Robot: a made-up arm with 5 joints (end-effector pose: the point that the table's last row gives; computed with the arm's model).
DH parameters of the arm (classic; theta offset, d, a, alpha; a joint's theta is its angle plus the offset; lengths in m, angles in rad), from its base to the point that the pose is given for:
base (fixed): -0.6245 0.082 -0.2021 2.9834
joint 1: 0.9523 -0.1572 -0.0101 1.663
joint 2: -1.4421 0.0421 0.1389 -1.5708
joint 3: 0 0.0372 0.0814 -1.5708
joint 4: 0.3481 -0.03 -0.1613 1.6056
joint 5: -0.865 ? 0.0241 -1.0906
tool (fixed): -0.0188 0.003 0 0
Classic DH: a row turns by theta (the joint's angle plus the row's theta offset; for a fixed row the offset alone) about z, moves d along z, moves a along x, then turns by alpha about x.
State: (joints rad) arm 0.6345 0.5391 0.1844 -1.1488 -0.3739
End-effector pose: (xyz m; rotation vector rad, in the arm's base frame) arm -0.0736 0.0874 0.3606 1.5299 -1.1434 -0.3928
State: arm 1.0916 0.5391 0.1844 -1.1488 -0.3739
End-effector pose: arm -0.1094 0.0662 0.3667 1.2457 -1.5364 -0.6241
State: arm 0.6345 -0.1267 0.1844 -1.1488 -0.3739
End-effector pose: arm -0.0293 0.1455 0.3401 0.9028 -0.8949 -0.3672
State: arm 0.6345 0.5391 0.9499 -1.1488 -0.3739
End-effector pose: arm -0.0860 0.0655 0.4059 1.1279 -1.8393 0.0191
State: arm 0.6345 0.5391 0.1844 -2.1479 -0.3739
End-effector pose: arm -0.1074 0.1049 0.5030 2.5318 -1.3330 -0.1450
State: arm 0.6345 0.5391 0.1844 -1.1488 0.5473
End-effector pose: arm -0.0951 0.0888 0.3590 1.0941 -2.0567 -0.7454
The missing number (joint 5, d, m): 0.0289
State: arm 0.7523 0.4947 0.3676 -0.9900 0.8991
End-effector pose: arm -0.1086 0.0753 0.3477 0.4502 -2.5709 -0.6539
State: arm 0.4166 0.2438 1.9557 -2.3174 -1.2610
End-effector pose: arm -0.1973 0.2776 0.3978 0.7142 -0.8141 1.8739
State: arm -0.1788 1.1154 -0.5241 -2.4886 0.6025
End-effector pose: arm 0.0180 0.0036 0.4181 -2.0824 -0.3089 2.2484
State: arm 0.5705 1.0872 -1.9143 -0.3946 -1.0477
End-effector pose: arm -0.2629 0.0673 0.2368 1.3385 1.8840 0.4125
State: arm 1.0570 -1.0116 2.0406 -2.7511 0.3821
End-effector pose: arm -0.0907 0.3086 0.2015 1.6044 -0.8575 1.0416
